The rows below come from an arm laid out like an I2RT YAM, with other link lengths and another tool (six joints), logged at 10 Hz.
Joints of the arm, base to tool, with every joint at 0 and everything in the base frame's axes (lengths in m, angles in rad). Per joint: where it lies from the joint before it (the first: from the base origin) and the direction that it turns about. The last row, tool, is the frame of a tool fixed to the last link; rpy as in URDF.
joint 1: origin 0 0 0.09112 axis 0 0 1
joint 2: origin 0.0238 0.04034 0.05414 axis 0 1 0
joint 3: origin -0.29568 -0.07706 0 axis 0 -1 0
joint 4: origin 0.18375 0.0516 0.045 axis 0 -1 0
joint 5: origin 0.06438 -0.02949 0.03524 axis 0 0 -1
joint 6: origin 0.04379 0 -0.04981 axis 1 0 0
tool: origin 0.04 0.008 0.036 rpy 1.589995 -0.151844 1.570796
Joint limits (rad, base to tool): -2.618..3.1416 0..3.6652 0..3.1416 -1.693..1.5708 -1.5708..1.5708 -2.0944..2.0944
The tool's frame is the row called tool.
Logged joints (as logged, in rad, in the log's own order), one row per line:
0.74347, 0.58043, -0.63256, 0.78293, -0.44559, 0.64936
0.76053, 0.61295, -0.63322, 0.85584, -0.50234, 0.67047
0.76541, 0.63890, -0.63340, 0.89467, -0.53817, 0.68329
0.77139, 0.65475, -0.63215, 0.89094, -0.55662, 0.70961
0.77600, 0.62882, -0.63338, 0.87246, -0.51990, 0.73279
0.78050, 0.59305, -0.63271, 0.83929, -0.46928, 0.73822
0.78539, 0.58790, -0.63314, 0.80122, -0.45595, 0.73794
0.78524, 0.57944, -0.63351, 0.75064, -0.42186, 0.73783
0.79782, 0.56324, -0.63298, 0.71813, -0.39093, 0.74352
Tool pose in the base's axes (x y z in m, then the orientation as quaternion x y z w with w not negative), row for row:
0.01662, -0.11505, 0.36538, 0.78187, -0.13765, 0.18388, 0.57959
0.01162, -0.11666, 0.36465, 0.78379, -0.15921, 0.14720, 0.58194
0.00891, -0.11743, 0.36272, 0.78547, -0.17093, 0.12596, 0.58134
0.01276, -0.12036, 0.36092, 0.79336, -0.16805, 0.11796, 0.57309
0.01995, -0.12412, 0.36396, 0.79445, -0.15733, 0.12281, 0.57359
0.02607, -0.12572, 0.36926, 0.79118, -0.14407, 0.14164, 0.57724
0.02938, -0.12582, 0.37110, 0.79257, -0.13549, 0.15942, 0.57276
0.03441, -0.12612, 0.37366, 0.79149, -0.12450, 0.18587, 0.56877
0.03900, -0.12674, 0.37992, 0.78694, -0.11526, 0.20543, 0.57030
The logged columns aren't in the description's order. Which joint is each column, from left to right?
Columns, left to right: joint 3, joint 6, joint 1, joint 5, joint 4, joint 2.
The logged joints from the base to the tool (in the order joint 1, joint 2, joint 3, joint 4, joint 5, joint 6), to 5 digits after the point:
-0.63256, 0.64936, 0.74347, -0.44559, 0.78293, 0.58043
-0.63322, 0.67047, 0.76053, -0.50234, 0.85584, 0.61295
-0.63340, 0.68329, 0.76541, -0.53817, 0.89467, 0.63890
-0.63215, 0.70961, 0.77139, -0.55662, 0.89094, 0.65475
-0.63338, 0.73279, 0.77600, -0.51990, 0.87246, 0.62882
-0.63271, 0.73822, 0.78050, -0.46928, 0.83929, 0.59305
-0.63314, 0.73794, 0.78539, -0.45595, 0.80122, 0.58790
-0.63351, 0.73783, 0.78524, -0.42186, 0.75064, 0.57944
-0.63298, 0.74352, 0.79782, -0.39093, 0.71813, 0.56324

